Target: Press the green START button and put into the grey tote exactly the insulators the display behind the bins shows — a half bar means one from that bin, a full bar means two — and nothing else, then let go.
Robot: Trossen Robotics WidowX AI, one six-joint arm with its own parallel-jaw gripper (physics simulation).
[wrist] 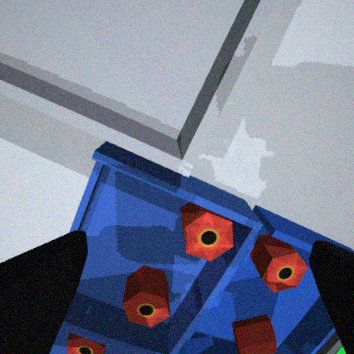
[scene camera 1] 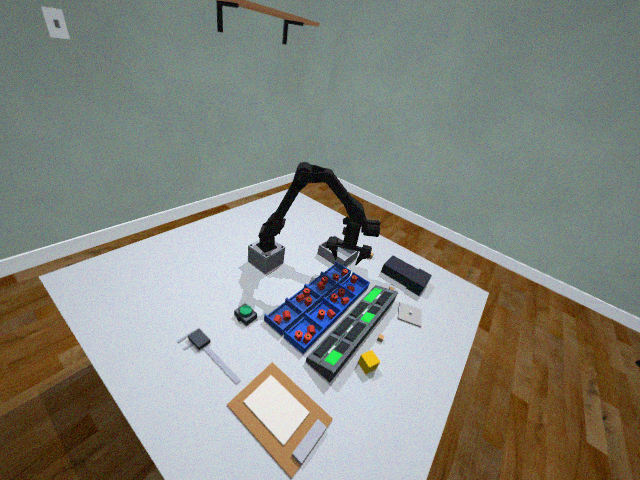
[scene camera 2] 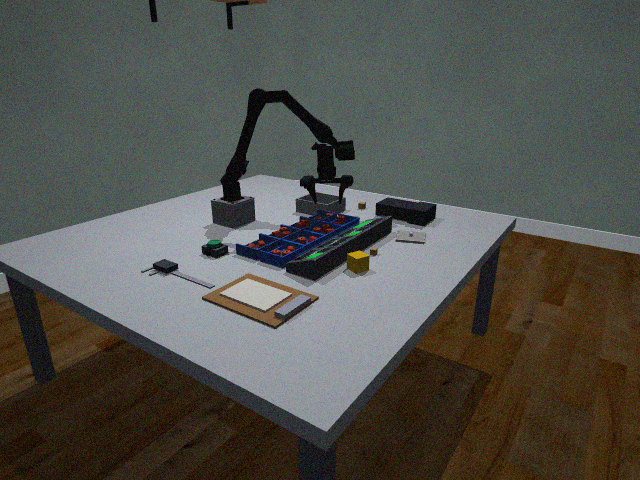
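My gripper point(scene camera 1: 346, 259) point(scene camera 2: 328, 202) point(wrist: 201, 248) is open and empty, above the tote end of the blue bins point(scene camera 1: 303, 348) point(wrist: 140, 166). In the wrist view, a red insulator point(wrist: 208, 236) lies below and between the fingertips, with a second insulator point(wrist: 146, 302) in the same bin. The neighbouring bin holds another insulator point(wrist: 284, 270). The grey tote point(scene camera 1: 325, 253) point(scene camera 2: 305, 205) point(wrist: 90, 107) stands beyond the bins; no insulator shows on its visible floor part. The display point(scene camera 1: 320, 365) has green areas point(scene camera 1: 373, 295) point(scene camera 1: 368, 316) point(scene camera 1: 333, 356); exact bar lengths are unclear. The green START button point(scene camera 1: 245, 310) point(scene camera 2: 214, 242) stands left.
A black box point(scene camera 1: 405, 273) point(scene camera 2: 405, 210) and a pale plate point(scene camera 1: 409, 314) lie right of the display. A yellow cube point(scene camera 1: 369, 361) point(scene camera 2: 357, 261) and small wooden cube point(scene camera 2: 373, 252) stand beside it. A caliper point(scene camera 1: 199, 338) point(scene camera 2: 165, 266) and clipboard point(scene camera 1: 253, 423) point(scene camera 2: 212, 298) lie nearer the front.
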